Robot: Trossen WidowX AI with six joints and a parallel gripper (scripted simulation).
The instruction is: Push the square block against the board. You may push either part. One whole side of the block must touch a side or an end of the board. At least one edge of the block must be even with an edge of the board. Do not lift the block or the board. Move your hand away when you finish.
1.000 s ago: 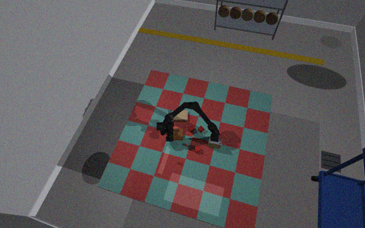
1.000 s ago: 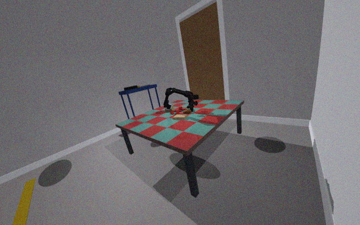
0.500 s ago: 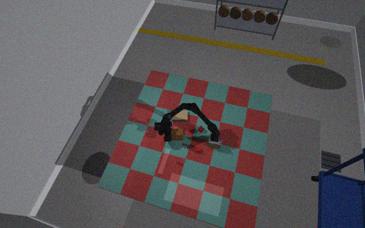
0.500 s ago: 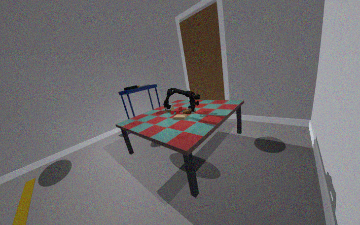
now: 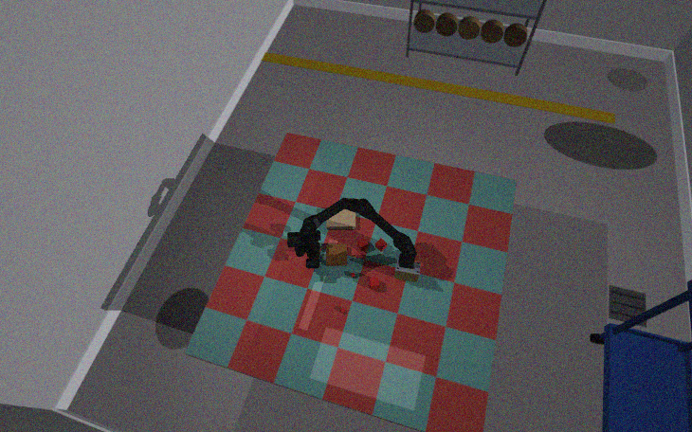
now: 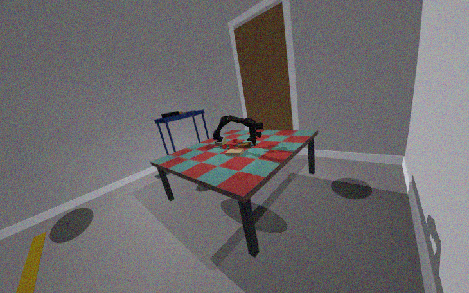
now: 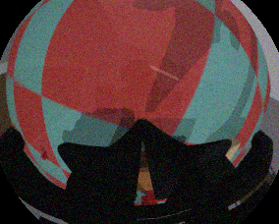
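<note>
Now: the brown square block 10 cm behind my gripper tip, 2 cm to the right of it and 1 cm above it. Also, from my gripper tip: tan board (22 cm to the right, 9 cm behind, 1 cm above).
</note>
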